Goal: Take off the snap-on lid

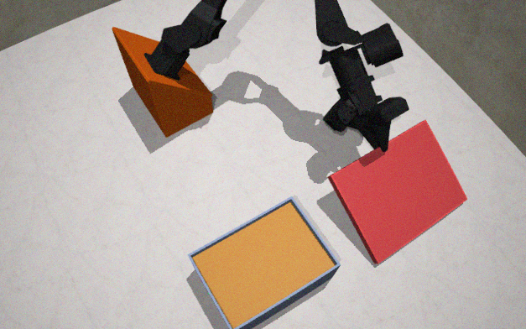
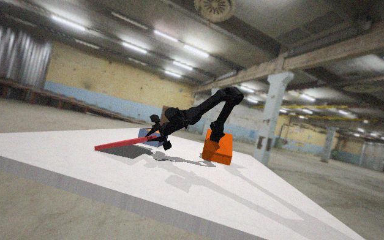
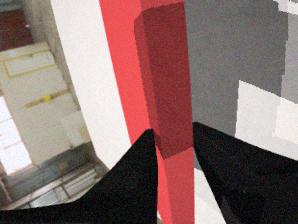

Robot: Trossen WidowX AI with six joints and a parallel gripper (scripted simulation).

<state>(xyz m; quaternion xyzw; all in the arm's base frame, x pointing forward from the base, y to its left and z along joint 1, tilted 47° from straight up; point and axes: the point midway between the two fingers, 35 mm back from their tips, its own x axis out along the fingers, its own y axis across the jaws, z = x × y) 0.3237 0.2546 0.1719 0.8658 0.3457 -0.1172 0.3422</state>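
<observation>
My gripper tip is 80 mm short of the red lid and 30 mm above it. The rest, counted from my gripper tip: storage box (310 mm to the right, 70 mm ahead, 30 mm below).
</observation>
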